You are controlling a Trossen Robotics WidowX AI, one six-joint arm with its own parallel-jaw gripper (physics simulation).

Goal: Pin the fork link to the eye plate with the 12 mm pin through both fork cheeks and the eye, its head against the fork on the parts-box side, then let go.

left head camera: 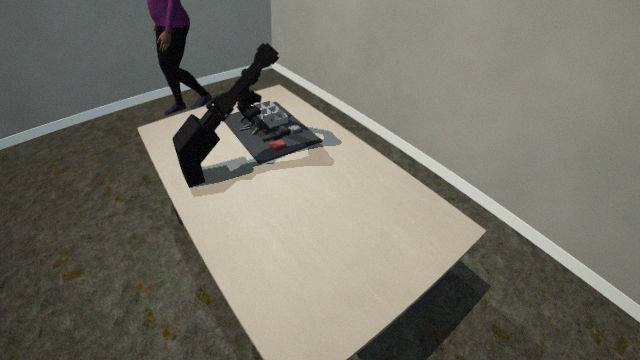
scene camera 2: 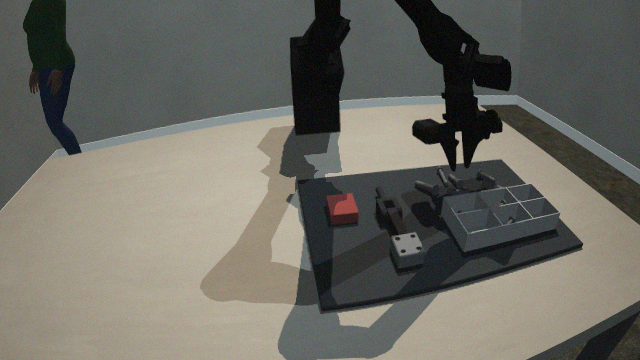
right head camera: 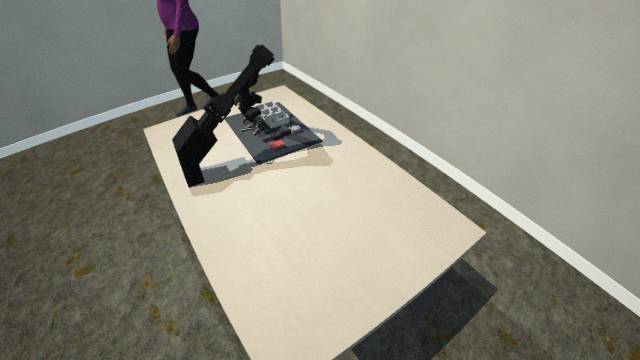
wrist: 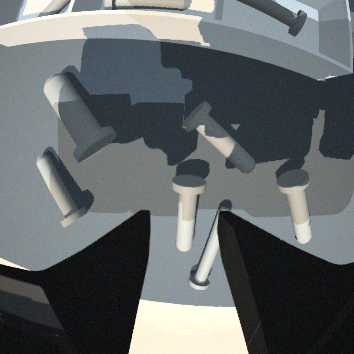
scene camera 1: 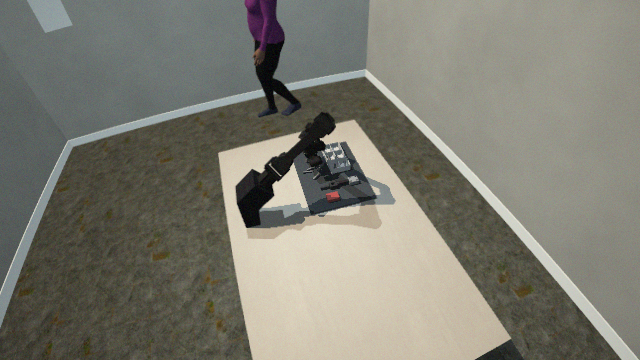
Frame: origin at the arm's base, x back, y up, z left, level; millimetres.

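Seen in the pictures: gripper, fingertip midpoint: [left head camera: 248, 120] [scene camera 2: 459, 169] [right head camera: 249, 120] [wrist: 183, 220]; arm's base, link origin: [left head camera: 205, 126] [scene camera 2: 316, 54] [right head camera: 203, 127] [scene camera 1: 263, 182].
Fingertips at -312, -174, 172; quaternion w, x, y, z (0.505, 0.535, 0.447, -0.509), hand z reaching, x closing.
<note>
Pixels of each thing's top centre, then the offset from my fingertips to it, as dx, dy, dz. Level surfaces: height alone.
- headed pin, top centre: [wrist: 186, 225] [scene camera 2: 455, 174] +11, -17, -1
- thin pin, top centre: [wrist: 212, 256] [scene camera 2: 443, 172] +35, -21, -16
- thick pin, top centre: [wrist: 59, 111] [scene camera 2: 494, 180] -52, -10, +56
- shorter pin, top centre: [wrist: 48, 193] [scene camera 2: 487, 172] -9, -17, +75
- slanted pin, top centre: [wrist: 228, 144] [scene camera 2: 458, 186] -29, -17, -23
- right-hand pin, top centre: [wrist: 308, 218] [scene camera 2: 426, 180] +14, -15, -72
- dark fork link, top centre: [scene camera 2: 385, 197] [left head camera: 271, 134] [right head camera: 271, 135] [scene camera 1: 329, 184] -10, -11, -171
- pale four-hole eye plate, top centre: [scene camera 2: 408, 243] [left head camera: 294, 127] [right head camera: 294, 127] [scene camera 1: 353, 178] -137, -11, -197
- grey divided parts box, top centre: [scene camera 2: 504, 205] [left head camera: 269, 110] [right head camera: 271, 111] [scene camera 1: 334, 154] -142, +0, +2
- red block, top centre: [scene camera 2: 341, 203] [left head camera: 277, 143] [right head camera: 277, 143] [scene camera 1: 332, 195] +10, -17, -241
- dark mat, surface height: dy -35
My gripper [scene camera 2: 460, 168] [wrist: 183, 220] points down over the loose pins, fingers partly open with nothing held. In the wrist view, a headed pin [wrist: 183, 222] lies between and beyond the fingertips. A thin pin [wrist: 206, 257] lies below it, its upper end beside the right fingertip. A thick pin [wrist: 80, 117], a shorter pin [wrist: 61, 187], a slanted pin [wrist: 222, 142] and a right-hand pin [wrist: 298, 207] lie around. I cannot tell which is 12 mm. The dark fork link [scene camera 2: 389, 209] lies in line with the pale four-hole eye plate [scene camera 2: 408, 244]; the joint is too small to read.
A grey divided parts box [scene camera 2: 515, 233] [wrist: 250, 47] stands beside the pins, with pins inside. A red block [scene camera 2: 342, 209] [scene camera 1: 333, 196] [left head camera: 277, 145] [right head camera: 277, 145] sits on the dark mat [scene camera 2: 350, 280], on the fork link's other side. A person [scene camera 1: 267, 50] stands beyond the table.
</note>
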